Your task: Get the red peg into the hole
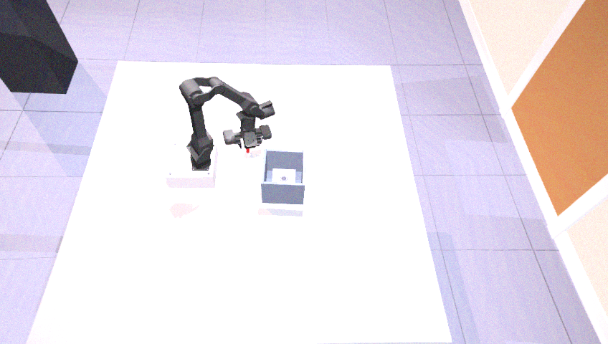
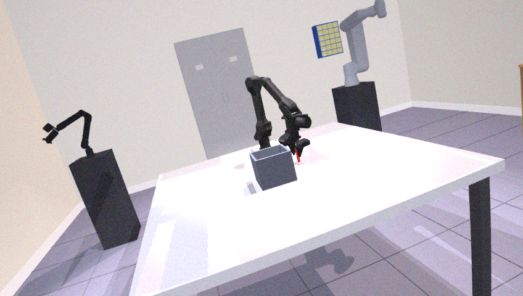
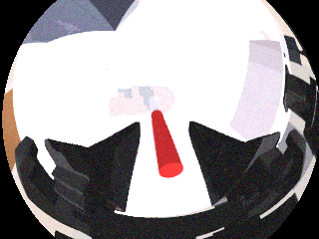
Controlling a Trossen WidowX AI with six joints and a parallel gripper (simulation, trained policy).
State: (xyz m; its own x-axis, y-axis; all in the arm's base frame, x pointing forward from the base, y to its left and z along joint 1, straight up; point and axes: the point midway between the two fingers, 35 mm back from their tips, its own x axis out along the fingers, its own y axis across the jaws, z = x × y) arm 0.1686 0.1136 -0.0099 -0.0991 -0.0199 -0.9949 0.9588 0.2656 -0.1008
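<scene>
My gripper tip is now 17 cm to the left of the pale plate, 15 cm short of it and 1 cm below it. From my gripper tip the other things lie so: red peg (1 cm above).
</scene>
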